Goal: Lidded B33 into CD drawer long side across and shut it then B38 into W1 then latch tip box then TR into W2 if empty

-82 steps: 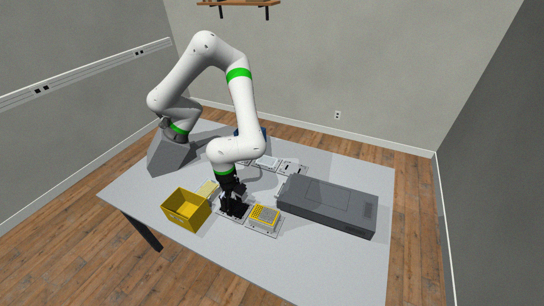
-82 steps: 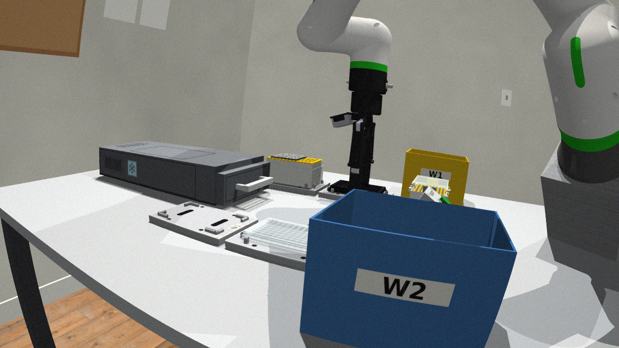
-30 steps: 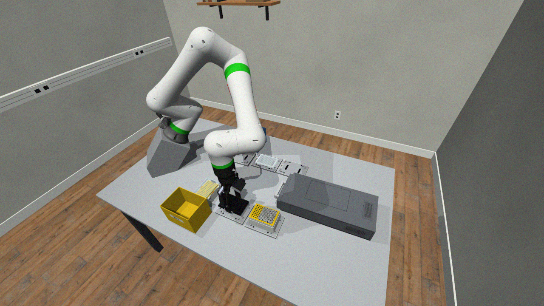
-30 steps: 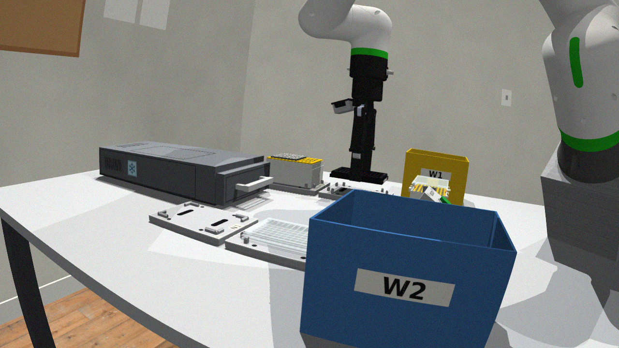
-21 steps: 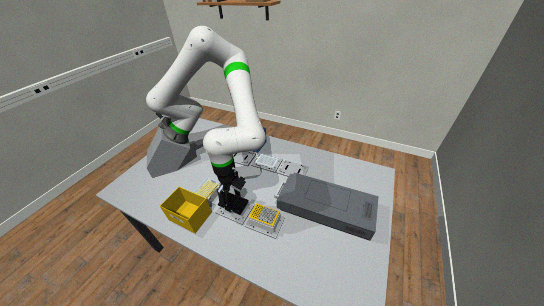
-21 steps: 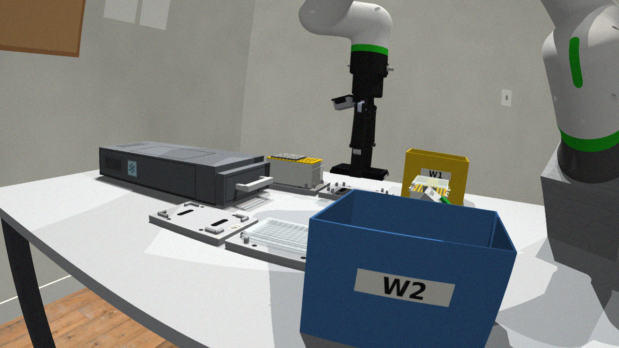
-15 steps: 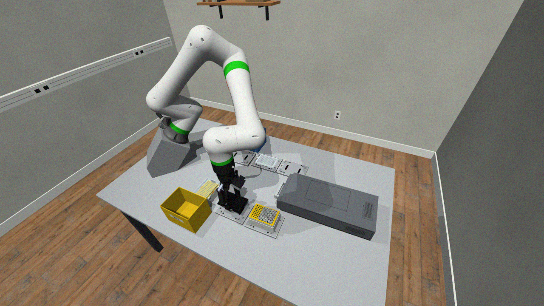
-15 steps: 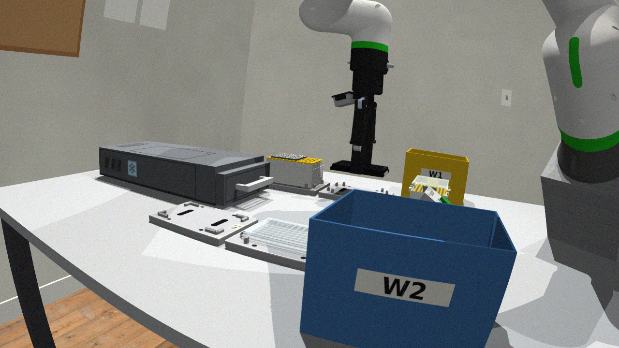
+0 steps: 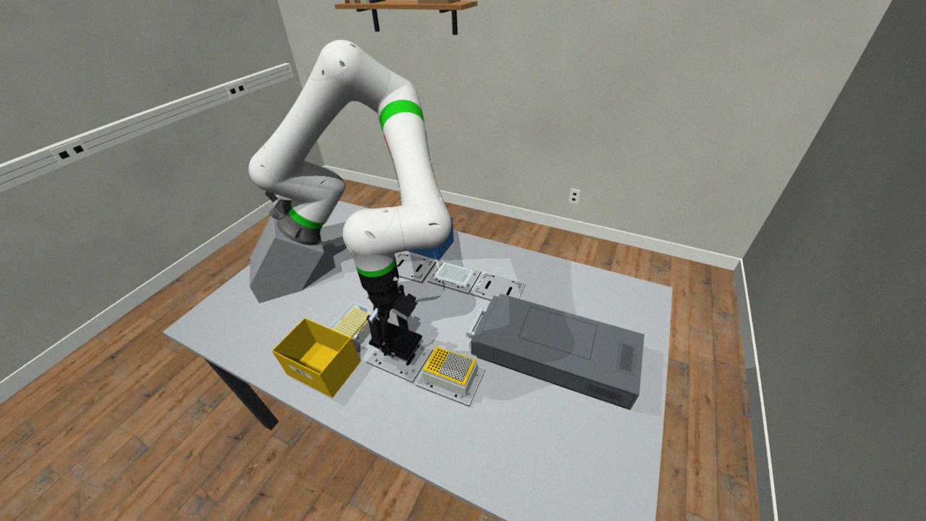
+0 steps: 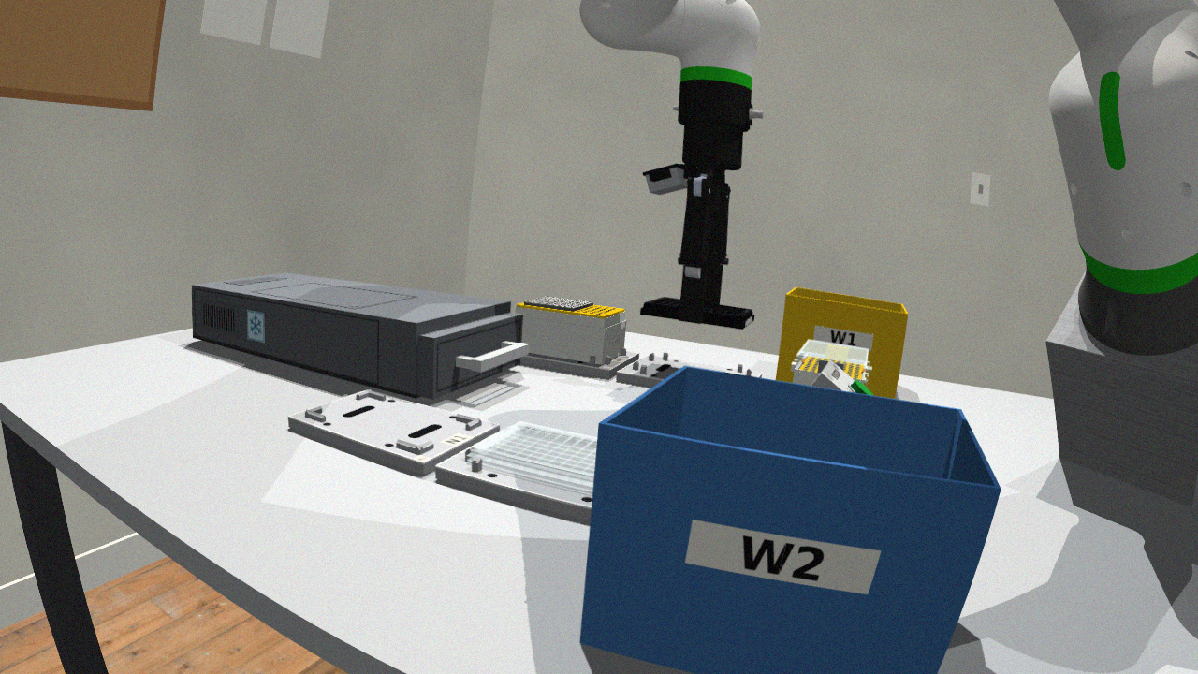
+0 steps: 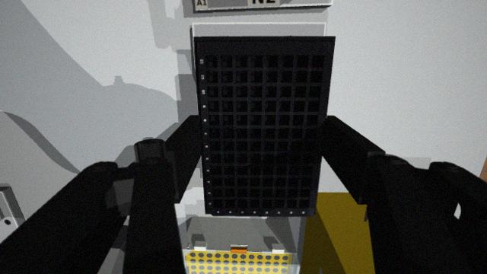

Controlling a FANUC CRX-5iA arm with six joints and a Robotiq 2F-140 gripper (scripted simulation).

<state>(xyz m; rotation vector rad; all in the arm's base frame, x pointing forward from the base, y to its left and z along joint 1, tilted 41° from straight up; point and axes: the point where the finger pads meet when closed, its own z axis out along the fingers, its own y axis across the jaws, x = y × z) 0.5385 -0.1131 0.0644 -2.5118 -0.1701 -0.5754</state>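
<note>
My gripper is now 170 mm to the left of the yellow bin W1, 150 mm past it and 70 mm above it. Also, from my hand: black assay plate (20 mm below); then DONE key box (240 mm behind, 140 mm to the left, 60 mm below); then tip rack TR (160 mm ahead, 50 mm below, 40 mm to the left).
</note>
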